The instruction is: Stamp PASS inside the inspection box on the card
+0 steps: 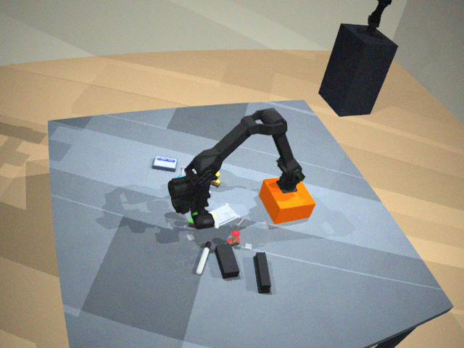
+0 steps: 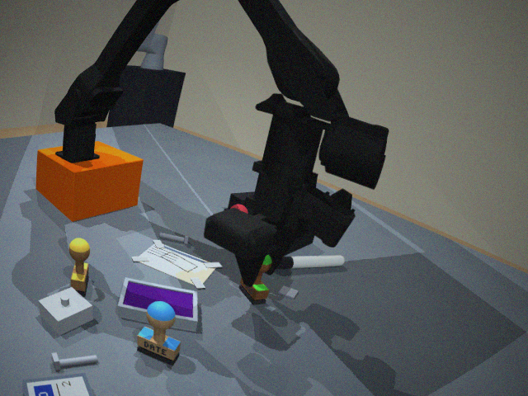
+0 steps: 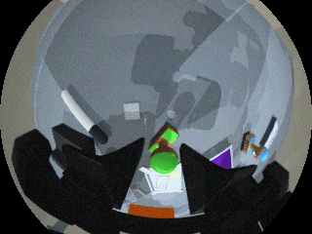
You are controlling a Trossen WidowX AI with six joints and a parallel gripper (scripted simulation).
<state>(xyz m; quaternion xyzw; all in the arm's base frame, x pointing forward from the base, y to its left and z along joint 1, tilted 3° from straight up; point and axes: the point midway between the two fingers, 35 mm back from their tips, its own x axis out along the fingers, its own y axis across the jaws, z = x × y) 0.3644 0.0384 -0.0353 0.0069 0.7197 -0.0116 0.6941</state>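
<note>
My gripper tip is 60 mm past the purple ink pad, 120 mm to the left of it and 20 mm above it. From my gripper tip the other things lie so: green stamp 10 mm below; then card 110 mm behind, 20 mm to the right, 30 mm below; then white marker 130 mm to the left, 20 mm below.
</note>
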